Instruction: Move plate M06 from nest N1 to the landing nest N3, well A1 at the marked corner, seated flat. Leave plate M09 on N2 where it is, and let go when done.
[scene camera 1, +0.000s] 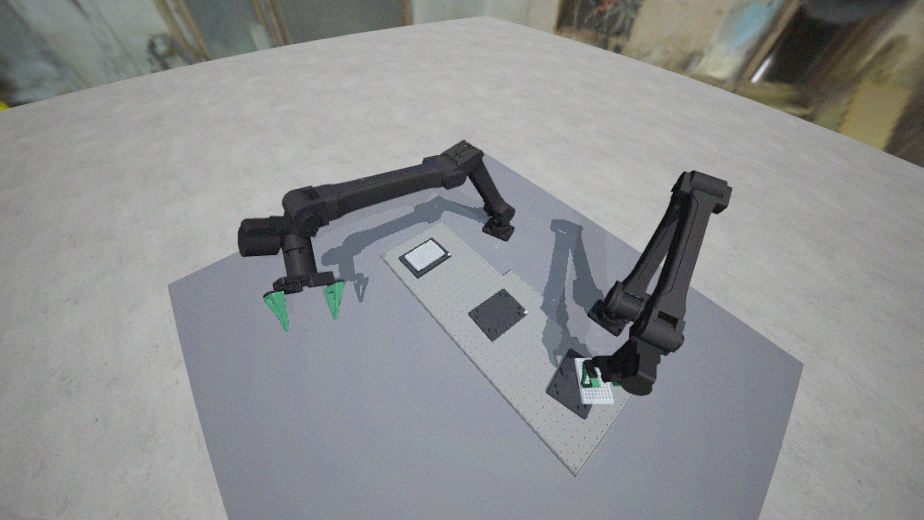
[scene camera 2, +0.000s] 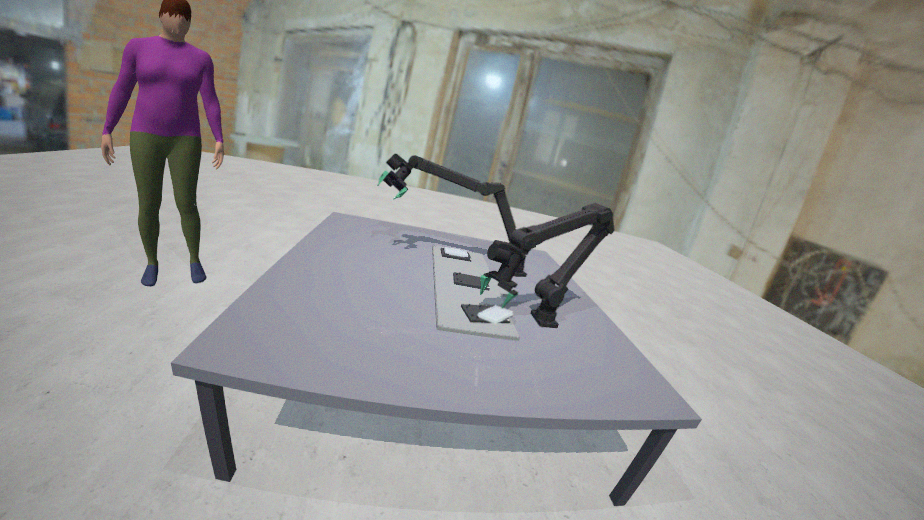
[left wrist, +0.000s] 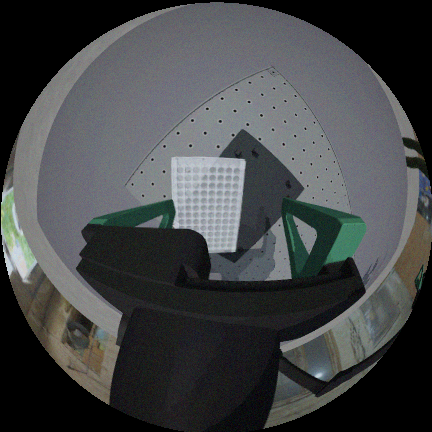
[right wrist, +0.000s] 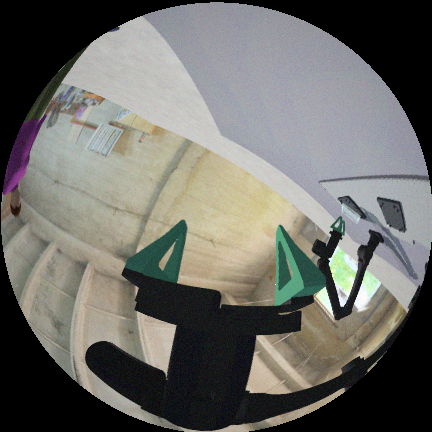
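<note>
A white well plate (scene camera 1: 598, 393) (scene camera 2: 495, 314) (left wrist: 207, 200) lies askew across a dark nest (scene camera 1: 566, 389) (left wrist: 270, 185) at the lower right of scene camera 1, overhanging one side, not squared to it. Another white plate (scene camera 1: 424, 254) (scene camera 2: 456, 252) sits squarely in the far nest (scene camera 1: 419, 273). The middle nest (scene camera 1: 497, 314) (right wrist: 391, 212) is empty. Labels and A1 marks are unreadable. My left gripper (scene camera 2: 494, 299) (left wrist: 226, 204) is open, low over the askew plate, which is nearer one finger; contact is unclear. My right gripper (scene camera 1: 311, 323) (scene camera 2: 387, 191) (right wrist: 230, 225) is open and empty, high off to the left.
The nests stand in a row on a perforated grey board (scene camera 1: 572, 452) (scene camera 2: 446, 323) (left wrist: 272, 95) on the table (scene camera 1: 362, 452) (scene camera 2: 336, 349). The left arm stands close beside the board's lower-right end. A person (scene camera 2: 171, 90) stands behind the table's left side.
</note>
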